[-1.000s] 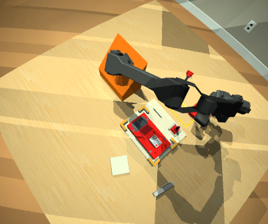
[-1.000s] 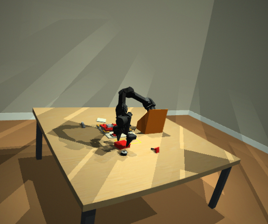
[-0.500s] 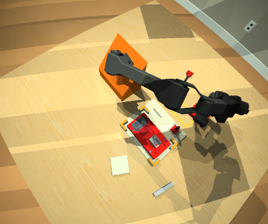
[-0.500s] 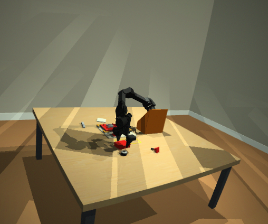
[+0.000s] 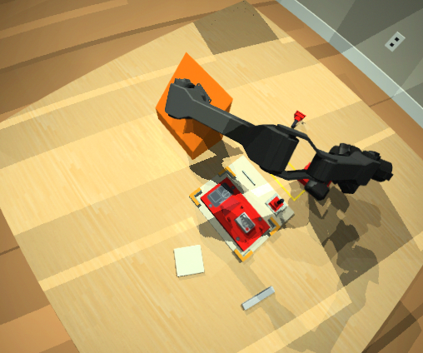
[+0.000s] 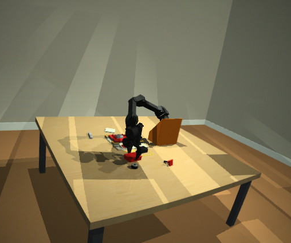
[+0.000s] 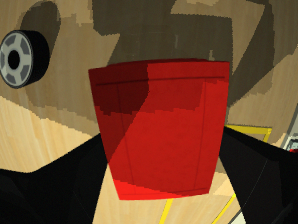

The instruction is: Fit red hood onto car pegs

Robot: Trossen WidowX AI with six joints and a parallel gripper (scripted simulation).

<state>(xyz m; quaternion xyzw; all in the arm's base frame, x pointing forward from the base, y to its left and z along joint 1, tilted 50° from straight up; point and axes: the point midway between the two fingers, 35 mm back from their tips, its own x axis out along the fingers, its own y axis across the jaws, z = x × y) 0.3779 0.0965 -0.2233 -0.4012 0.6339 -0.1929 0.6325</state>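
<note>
The grey engine block lies 20 mm behind my gripper tip, 280 mm to the right of it and 10 mm above it. Round my gripper tip: grey bar (170 mm ahead, 370 mm to the right); then red hood (10 mm above); then black wheel (40 mm ahead, 110 mm to the left).
</note>
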